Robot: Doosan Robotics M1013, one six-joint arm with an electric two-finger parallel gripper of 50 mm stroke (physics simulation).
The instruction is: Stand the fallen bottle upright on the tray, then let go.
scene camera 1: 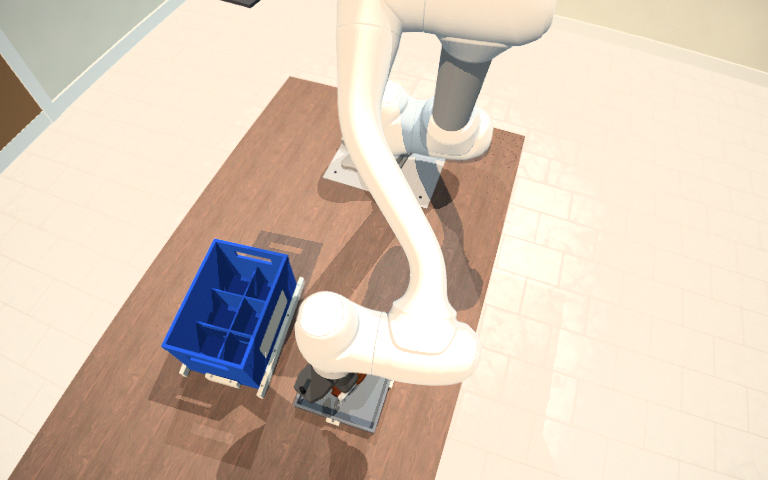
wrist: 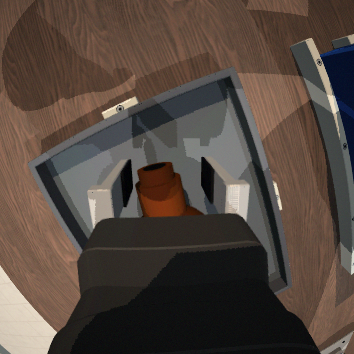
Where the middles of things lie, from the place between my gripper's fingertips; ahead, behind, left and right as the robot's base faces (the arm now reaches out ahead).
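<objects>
There's the brown bottle [wrist: 159, 189], and my hand is 10 mm to the right of it and 70 mm past it. The pale rail [scene camera 1: 286, 323] is 190 mm to the right of my hand, and it's 30 mm below it and 70 mm behind it.
</objects>
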